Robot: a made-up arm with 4 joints. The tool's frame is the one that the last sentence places.
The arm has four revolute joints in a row. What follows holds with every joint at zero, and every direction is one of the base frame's. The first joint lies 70.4 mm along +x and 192.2 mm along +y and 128.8 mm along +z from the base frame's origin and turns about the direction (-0.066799, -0.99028, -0.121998), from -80.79 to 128.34 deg. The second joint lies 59.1 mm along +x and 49.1 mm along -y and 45.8 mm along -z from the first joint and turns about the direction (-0.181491, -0.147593, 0.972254), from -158.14 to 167.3 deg. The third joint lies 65 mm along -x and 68.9 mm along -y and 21.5 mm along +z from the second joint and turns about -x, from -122.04 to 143.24 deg. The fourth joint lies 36 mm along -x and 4.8 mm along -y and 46.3 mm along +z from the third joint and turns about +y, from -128.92 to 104.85 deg. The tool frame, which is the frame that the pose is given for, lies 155.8 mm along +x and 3 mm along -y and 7.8 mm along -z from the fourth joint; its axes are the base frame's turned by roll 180, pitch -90 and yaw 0 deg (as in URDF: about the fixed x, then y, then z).
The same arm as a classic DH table. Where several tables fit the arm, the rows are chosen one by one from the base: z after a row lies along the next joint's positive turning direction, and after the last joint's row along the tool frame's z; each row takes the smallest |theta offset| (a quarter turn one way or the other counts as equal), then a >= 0, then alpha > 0; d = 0 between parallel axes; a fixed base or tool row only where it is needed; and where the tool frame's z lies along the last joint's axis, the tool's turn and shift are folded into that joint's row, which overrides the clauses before.
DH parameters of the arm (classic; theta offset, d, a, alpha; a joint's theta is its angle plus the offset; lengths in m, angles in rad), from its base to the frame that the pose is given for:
base (fixed): -0.0674 0.1046 0.0573 1.6931
joint 1: 0.1721 -0.1457 0.0545 -1.5311
joint 2: -1.5101 -0.018 0.0649 1.3883
joint 3: -1.4201 0.0952 -0.0463 1.5708
joint 4: 0 -0.0078 0.0078 1.5708
tool (fixed): 3.1416 0.1558 0 0
Joint limits (rad, base to tool): -1.4101..2.24 -2.7601..2.9199 -2.13..2.5 -2.2501..1.83

